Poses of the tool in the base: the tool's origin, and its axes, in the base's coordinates. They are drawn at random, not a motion.
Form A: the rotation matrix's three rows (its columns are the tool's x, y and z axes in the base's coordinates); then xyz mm. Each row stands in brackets.
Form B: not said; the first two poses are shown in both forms.
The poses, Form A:
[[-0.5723 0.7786 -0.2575], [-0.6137 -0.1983 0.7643], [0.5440 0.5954 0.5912]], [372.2 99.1 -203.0]
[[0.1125 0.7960 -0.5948], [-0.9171 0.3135 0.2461], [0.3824 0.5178 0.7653]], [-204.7 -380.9 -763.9]
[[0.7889 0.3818 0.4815], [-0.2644 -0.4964 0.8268], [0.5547 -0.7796 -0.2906]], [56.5 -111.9 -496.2]
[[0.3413 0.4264 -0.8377], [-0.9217 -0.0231 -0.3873], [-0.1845 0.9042 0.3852]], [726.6 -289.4 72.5]
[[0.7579 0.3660 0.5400], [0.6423 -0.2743 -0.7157], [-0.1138 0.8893 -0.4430]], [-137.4 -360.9 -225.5]
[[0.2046 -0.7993 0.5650], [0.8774 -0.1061 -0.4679], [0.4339 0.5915 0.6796]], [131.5 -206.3 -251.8]
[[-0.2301 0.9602 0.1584], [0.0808 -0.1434 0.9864], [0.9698 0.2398 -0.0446]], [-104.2 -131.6 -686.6]
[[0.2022 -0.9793 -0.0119], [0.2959 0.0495 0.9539], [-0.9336 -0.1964 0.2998]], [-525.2 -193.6 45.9]
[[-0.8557 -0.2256 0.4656], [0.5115 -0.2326 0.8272], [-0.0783 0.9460 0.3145]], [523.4 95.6 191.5]
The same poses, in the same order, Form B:
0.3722 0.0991 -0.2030 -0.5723 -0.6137 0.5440 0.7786 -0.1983 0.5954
-0.2047 -0.3809 -0.7639 0.1125 -0.9171 0.3824 0.7960 0.3135 0.5178
0.0565 -0.1119 -0.4962 0.7889 -0.2644 0.5547 0.3818 -0.4964 -0.7796
0.7266 -0.2894 0.0725 0.3413 -0.9217 -0.1845 0.4264 -0.0231 0.9042
-0.1374 -0.3609 -0.2255 0.7579 0.6423 -0.1138 0.3660 -0.2743 0.8893
0.1315 -0.2063 -0.2518 0.2046 0.8774 0.4339 -0.7993 -0.1061 0.5915
-0.1042 -0.1316 -0.6866 -0.2301 0.0808 0.9698 0.9602 -0.1434 0.2398
-0.5252 -0.1936 0.0459 0.2022 0.2959 -0.9336 -0.9793 0.0495 -0.1964
0.5234 0.0956 0.1915 -0.8557 0.5115 -0.0783 -0.2256 -0.2326 0.9460

